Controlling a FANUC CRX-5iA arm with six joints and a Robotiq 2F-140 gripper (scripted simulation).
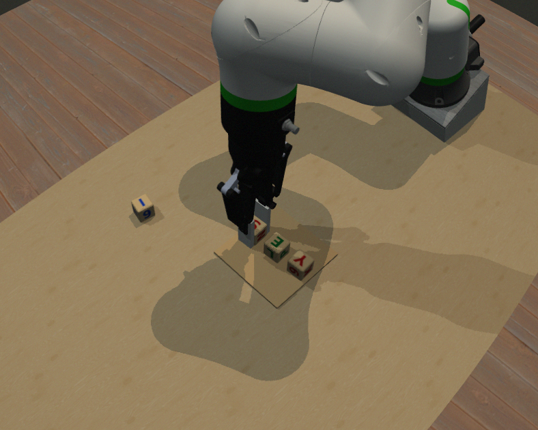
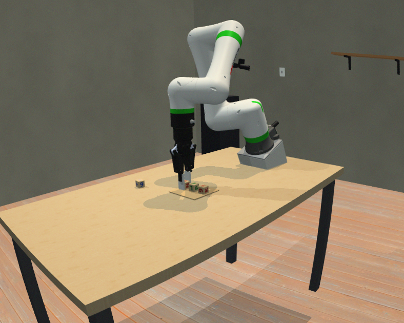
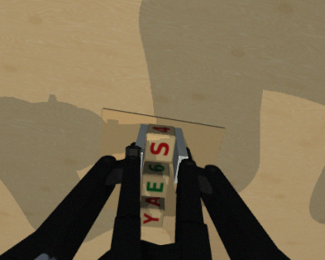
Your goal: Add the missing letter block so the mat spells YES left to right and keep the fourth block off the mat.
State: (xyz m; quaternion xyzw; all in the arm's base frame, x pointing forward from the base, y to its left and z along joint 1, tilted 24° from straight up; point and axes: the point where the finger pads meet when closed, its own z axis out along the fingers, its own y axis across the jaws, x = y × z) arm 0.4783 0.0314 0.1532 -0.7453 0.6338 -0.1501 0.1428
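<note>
Right now the S block is 2 cm below my hand. Round my hand: mat: 5 cm to the left, 4 cm below, 1 cm behind; E block: 5 cm to the left, 2 cm below, 1 cm behind; Y block: 9 cm to the left, 2 cm below, 2 cm behind.
</note>
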